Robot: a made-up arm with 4 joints.
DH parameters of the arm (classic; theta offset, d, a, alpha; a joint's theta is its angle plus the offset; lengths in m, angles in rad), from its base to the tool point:
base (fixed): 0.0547 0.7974 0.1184 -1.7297
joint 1: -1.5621 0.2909 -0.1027 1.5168
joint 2: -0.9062 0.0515 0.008 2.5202
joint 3: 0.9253 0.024 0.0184 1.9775
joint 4: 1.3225 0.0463 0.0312 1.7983
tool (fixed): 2.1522 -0.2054 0 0
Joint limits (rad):
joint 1: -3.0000..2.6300
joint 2: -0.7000..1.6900
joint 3: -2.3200..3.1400
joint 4: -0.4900..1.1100
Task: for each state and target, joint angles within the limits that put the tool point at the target. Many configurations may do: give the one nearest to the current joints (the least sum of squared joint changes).
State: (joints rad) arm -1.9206 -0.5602 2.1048 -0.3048
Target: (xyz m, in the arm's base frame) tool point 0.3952 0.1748 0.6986
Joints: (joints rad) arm -1.5156 -0.6521 2.3171 -0.3357
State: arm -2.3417 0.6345 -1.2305 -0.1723
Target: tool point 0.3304 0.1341 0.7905
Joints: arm -1.9369 1.2924 -2.1024 -0.0529
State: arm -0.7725 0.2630 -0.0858 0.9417
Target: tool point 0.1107 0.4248 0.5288
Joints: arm -0.8336 0.2637 -0.9715 1.1100
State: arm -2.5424 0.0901 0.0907 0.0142
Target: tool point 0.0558 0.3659 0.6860
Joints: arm -2.8016 -0.0619 0.3669 0.6167
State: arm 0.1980 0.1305 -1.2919 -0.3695
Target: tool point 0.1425 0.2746 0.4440
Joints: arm -0.1877 0.2525 -1.9580 -0.1675
